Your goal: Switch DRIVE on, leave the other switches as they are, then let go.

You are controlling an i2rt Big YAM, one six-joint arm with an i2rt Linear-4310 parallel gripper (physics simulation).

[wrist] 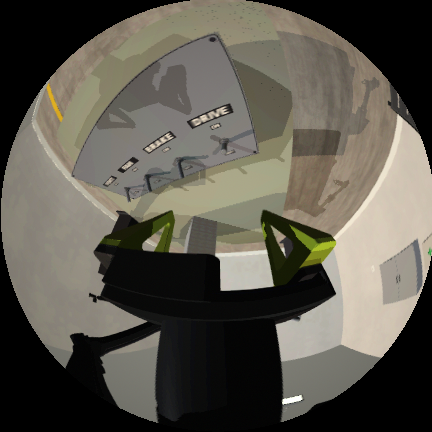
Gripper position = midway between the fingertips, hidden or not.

Observation:
In view: my gripper [217,214] and a grey panel [182,106].

